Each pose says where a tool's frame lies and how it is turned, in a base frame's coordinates. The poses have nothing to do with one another.
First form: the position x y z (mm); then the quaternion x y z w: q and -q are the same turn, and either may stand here.
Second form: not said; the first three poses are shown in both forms.
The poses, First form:
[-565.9 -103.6 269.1 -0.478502 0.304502 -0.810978 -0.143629]
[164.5 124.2 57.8 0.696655 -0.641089 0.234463 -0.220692]
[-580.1 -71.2 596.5 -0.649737 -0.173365 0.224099 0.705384]
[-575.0 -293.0 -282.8 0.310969 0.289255 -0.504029 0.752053]
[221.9 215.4 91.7 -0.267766 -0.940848 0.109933 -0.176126]
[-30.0 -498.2 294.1 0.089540 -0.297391 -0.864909 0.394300]
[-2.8 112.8 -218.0 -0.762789 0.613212 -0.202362 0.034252]
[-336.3 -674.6 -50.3 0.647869 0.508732 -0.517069 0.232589]
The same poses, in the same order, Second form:
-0.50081 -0.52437 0.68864 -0.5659; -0.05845 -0.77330 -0.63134 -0.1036; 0.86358 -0.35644 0.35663 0.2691; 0 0 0 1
0.06807 -0.78975 0.60965 0.1645; -0.99672 -0.08060 0.00687 0.1242; 0.04371 -0.60811 -0.79264 0.0578; 0 0 0 1
0.83945 -0.09087 -0.53579 -0.5801; 0.54143 0.05524 0.83893 -0.0712; -0.04663 -0.99433 0.09557 0.5965; 0 0 0 1
0.32457 0.93801 0.12160 -0.5750; -0.57821 0.29851 -0.75932 -0.2930; -0.74855 0.17614 0.63926 -0.2828; 0 0 0 1
-0.79456 0.54258 0.27254 0.2219; 0.46513 0.83243 -0.30118 0.2154; -0.39029 -0.11254 -0.91379 0.0917; 0 0 0 1
-0.67302 0.62881 -0.38941 -0.0300; -0.73532 -0.51217 0.44382 -0.4982; 0.07963 0.58504 0.80708 0.2941; 0 0 0 1
0.16604 -0.92164 0.35073 -0.0028; -0.94937 -0.24560 -0.19593 0.1128; 0.26671 -0.30044 -0.91575 -0.2180; 0 0 0 1
-0.05234 0.89971 -0.43333 -0.3363; 0.41865 -0.37419 -0.82747 -0.6746; -0.90664 -0.22472 -0.35708 -0.0503; 0 0 0 1

